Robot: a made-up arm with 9 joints. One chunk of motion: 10 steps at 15 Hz.
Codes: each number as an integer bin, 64 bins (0 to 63) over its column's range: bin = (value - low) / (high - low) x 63, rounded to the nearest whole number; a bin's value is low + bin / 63 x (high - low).
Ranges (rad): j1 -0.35..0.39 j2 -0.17..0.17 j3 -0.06..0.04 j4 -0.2..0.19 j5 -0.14..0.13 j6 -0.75..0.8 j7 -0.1..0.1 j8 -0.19..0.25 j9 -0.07..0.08
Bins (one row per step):
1: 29 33 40 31 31 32 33 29 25
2: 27 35 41 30 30 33 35 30 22
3: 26 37 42 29 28 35 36 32 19
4: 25 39 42 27 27 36 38 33 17
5: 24 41 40 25 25 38 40 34 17
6: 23 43 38 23 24 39 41 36 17
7: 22 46 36 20 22 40 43 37 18
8: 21 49 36 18 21 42 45 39 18
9: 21 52 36 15 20 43 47 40 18
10: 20 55 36 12 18 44 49 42 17
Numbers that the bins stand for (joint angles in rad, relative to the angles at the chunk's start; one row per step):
1: -0.0094 0.0081 0.0035 -0.0081 -0.0071 0.0373 0.0048 0.0125 -0.0105
2: -0.0329 0.0189 0.0051 -0.0143 -0.0114 0.0619 0.0111 0.0195 -0.0176
3: -0.0446 0.0297 0.0067 -0.0205 -0.0200 0.1111 0.0143 0.0335 -0.0248
4: -0.0563 0.0405 0.0067 -0.0329 -0.0243 0.1357 0.0206 0.0405 -0.0295
5: -0.0681 0.0513 0.0035 -0.0452 -0.0329 0.1849 0.0270 0.0475 -0.0295
6: -0.0798 0.0621 0.0003 -0.0576 -0.0371 0.2095 0.0302 0.0614 -0.0295
7: -0.0916 0.0783 -0.0029 -0.0762 -0.0457 0.2341 0.0365 0.0684 -0.0271
8: -0.1033 0.0944 -0.0029 -0.0886 -0.0500 0.2833 0.0429 0.0824 -0.0271
9: -0.1033 0.1106 -0.0029 -0.1071 -0.0543 0.3079 0.0492 0.0894 -0.0271
10: -0.1151 0.1268 -0.0029 -0.1257 -0.0629 0.3325 0.0556 0.1033 -0.0295

